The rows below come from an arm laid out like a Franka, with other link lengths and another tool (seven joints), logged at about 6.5 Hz.
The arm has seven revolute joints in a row. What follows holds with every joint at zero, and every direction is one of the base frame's.
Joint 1 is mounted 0.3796 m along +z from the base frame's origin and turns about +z.
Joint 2 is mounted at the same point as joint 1 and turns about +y.
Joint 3 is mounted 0.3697 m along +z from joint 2 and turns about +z.
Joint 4 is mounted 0.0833 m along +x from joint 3 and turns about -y.
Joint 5 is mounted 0.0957 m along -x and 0.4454 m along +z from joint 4 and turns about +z.
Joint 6 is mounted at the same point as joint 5 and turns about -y.
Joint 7 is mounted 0.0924 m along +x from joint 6 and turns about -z.
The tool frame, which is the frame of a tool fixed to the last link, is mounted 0.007 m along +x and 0.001 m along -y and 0.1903 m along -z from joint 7; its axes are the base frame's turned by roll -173.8, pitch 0 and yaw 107 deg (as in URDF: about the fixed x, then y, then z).
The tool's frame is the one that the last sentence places.
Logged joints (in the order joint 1, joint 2, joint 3, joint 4, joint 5, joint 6, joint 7), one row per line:
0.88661 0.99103 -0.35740 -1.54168 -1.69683 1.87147 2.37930
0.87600 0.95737 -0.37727 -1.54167 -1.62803 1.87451 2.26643
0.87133 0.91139 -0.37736 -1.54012 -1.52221 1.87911 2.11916
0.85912 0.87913 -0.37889 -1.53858 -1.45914 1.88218 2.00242
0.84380 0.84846 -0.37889 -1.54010 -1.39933 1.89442 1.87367
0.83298 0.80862 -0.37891 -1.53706 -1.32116 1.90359 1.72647
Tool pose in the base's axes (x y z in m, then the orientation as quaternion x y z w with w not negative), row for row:
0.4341 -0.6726 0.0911 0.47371 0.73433 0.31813 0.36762
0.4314 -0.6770 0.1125 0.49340 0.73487 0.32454 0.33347
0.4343 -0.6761 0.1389 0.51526 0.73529 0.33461 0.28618
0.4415 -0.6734 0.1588 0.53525 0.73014 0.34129 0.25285
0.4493 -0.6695 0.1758 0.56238 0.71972 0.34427 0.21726
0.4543 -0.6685 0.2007 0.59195 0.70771 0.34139 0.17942
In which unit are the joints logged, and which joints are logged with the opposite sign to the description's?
The joints are logged in radians. Opposite sign: joint 1, joint 5, joint 7.
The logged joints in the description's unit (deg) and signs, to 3 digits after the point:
-50.799 56.782 -20.478 -88.332 97.221 107.227 -136.324
-50.191 54.853 -21.616 -88.331 93.279 107.402 -129.857
-49.924 52.219 -21.621 -88.242 87.216 107.665 -121.419
-49.224 50.370 -21.709 -88.154 83.603 107.841 -114.730
-48.346 48.613 -21.709 -88.241 80.176 108.542 -107.353
-47.726 46.331 -21.710 -88.067 75.697 109.068 -98.919

